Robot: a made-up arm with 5 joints.
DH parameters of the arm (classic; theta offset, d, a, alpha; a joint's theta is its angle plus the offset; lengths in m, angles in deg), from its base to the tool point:
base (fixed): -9.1 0 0.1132 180
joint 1: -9.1 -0.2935 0.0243 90
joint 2: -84.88 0 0.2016 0
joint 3: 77.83 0 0.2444 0
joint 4: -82.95 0.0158 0.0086 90
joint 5: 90 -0.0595 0.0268 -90
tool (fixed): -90 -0.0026 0 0
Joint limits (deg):
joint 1: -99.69..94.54
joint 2: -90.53..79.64
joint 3: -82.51..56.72
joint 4: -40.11..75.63
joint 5: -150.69..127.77
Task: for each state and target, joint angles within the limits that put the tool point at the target. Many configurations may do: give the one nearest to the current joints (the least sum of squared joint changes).
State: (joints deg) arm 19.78 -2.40 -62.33 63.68 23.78
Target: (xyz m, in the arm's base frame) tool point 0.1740 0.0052 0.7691
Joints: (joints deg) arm 18.79 -10.96 -72.77 54.67 19.68
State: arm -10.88 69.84 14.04 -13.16 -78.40
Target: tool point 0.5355 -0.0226 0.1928
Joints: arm 3.10 55.02 2.29 -15.59 -79.35
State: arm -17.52 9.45 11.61 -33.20 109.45
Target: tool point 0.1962 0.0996 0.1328
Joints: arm -49.42 40.41 56.72 -1.70 102.95
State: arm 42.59 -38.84 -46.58 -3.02 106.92
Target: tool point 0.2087 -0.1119 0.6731
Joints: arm 48.51 -36.17 -7.47 10.37 107.28
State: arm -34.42 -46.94 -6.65 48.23 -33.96
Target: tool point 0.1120 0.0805 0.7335
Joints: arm -67.65 -32.02 -24.63 39.79 -31.77
